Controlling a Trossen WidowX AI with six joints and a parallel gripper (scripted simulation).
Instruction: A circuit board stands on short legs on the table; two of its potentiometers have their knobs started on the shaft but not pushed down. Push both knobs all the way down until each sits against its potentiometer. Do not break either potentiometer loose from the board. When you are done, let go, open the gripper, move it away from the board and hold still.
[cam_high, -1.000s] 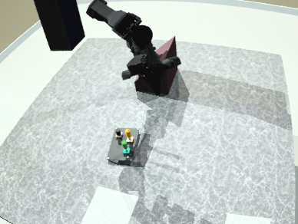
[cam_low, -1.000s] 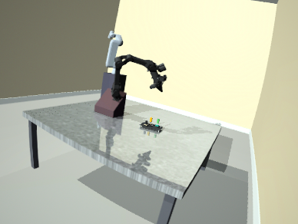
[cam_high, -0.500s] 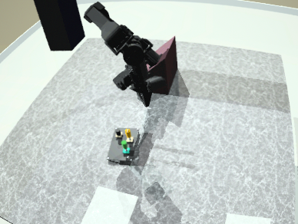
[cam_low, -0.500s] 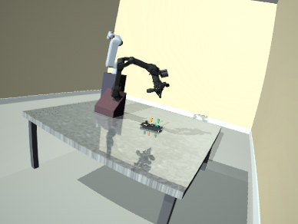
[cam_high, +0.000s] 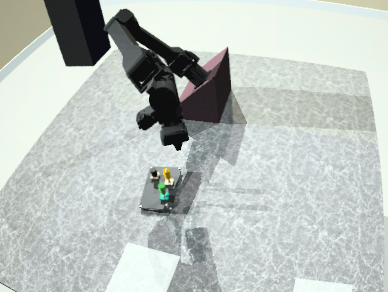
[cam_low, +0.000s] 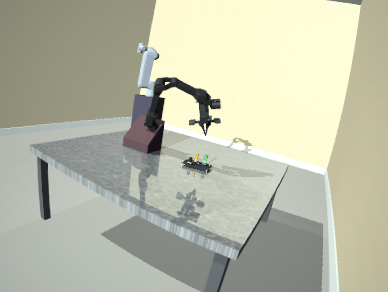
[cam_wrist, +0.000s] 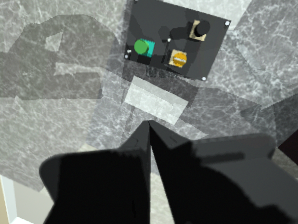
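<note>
The yellow knob lies 10 mm behind my gripper tip, 60 mm to the right of it and 120 mm below it. The rest, counted from my gripper tip: green knob (50 mm ahead, 50 mm to the right, 120 mm below).
</note>
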